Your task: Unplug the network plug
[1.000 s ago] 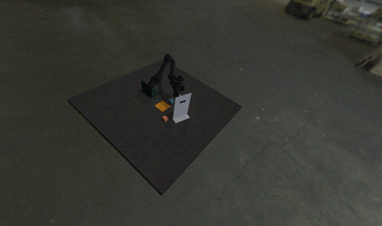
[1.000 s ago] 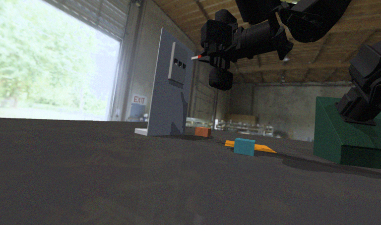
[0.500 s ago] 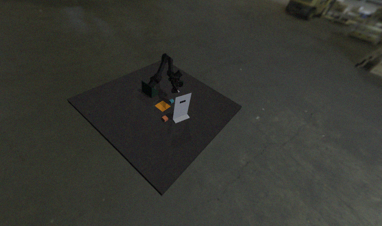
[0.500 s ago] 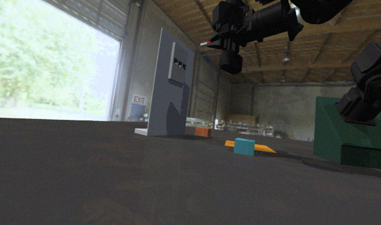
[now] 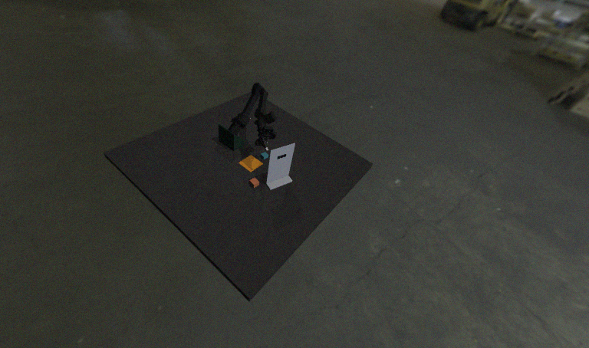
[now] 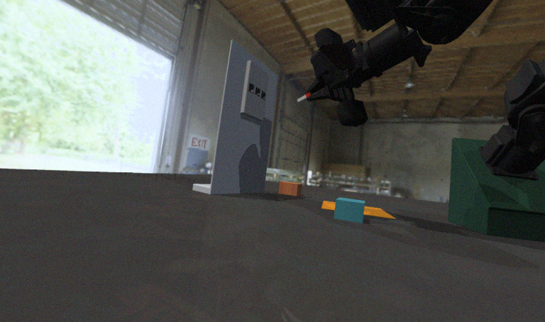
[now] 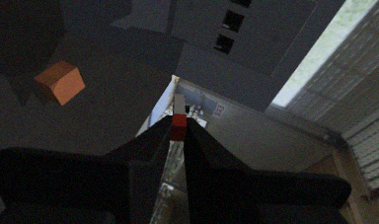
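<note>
Now: the teal block 21 cm below my gripper tip, 11 cm to the left of it and 10 cm behind it. Also, from my gripper tip: network plug (1 cm ahead); upright panel (12 cm ahead, 8 cm below, 1 cm to the left); orange-brown block (20 cm below, 12 cm to the right, 4 cm ahead).
</note>
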